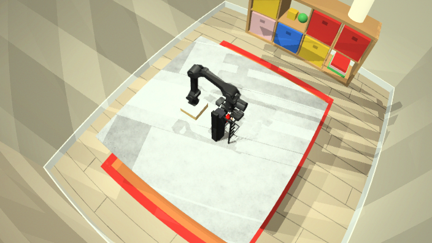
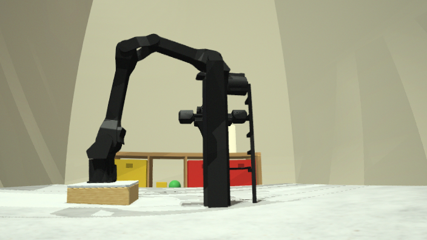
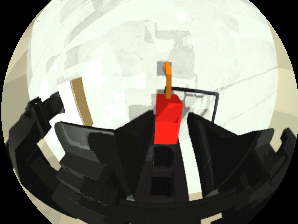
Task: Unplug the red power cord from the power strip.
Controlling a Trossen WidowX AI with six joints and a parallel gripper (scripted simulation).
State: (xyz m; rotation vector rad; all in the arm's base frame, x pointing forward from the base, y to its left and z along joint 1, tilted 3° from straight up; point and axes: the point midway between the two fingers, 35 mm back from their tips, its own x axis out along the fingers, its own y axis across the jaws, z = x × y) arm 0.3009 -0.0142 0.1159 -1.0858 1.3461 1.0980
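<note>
Now: the red plug 30 mm to the right of my gripper tip and 10 mm below it.
</note>
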